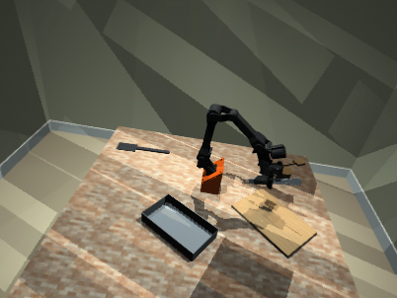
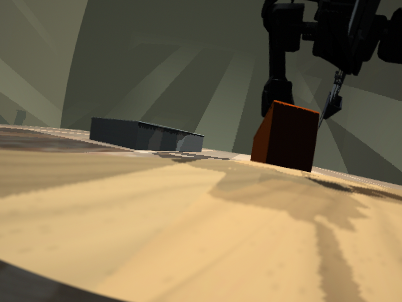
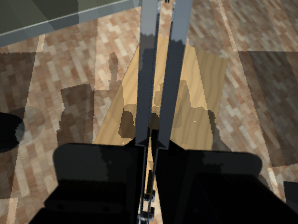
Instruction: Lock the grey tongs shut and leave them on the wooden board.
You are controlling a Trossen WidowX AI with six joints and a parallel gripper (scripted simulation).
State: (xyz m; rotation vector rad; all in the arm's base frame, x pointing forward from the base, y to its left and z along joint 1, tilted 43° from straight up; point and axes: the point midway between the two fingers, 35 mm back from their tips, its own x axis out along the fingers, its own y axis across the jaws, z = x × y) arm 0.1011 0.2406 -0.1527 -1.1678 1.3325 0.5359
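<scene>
My gripper tip is now 120 mm above the wooden board, 80 mm short of it and 40 mm to the right of it. Also, from my gripper tip: roasting tin: 410 mm to the right, 220 mm ahead, 100 mm below; dark long-handled tool: 730 mm to the right, 340 mm behind, 130 mm below.
</scene>
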